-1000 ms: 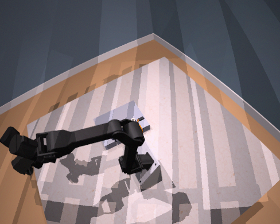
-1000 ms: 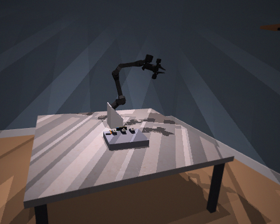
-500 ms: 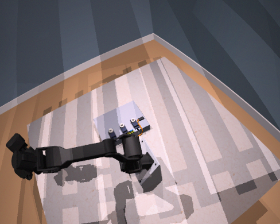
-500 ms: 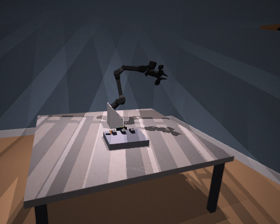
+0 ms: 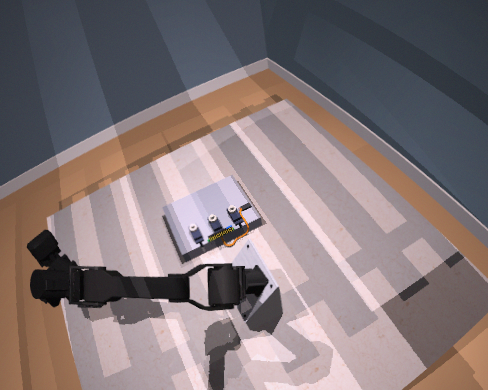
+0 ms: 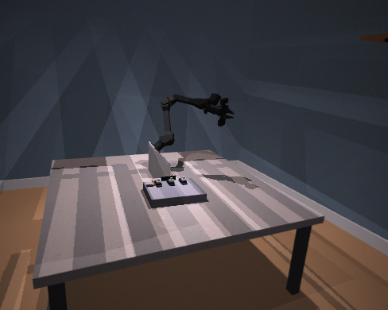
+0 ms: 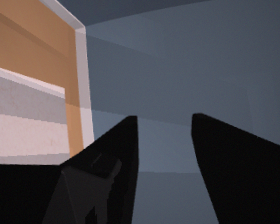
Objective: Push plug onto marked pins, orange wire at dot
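The blue band lies 490 mm to the right of my gripper tip, 350 mm below it and 60 mm ahead of it. From my gripper tip the other things lie so: holder (470 mm to the right, 400 mm below, 220 mm ahead).
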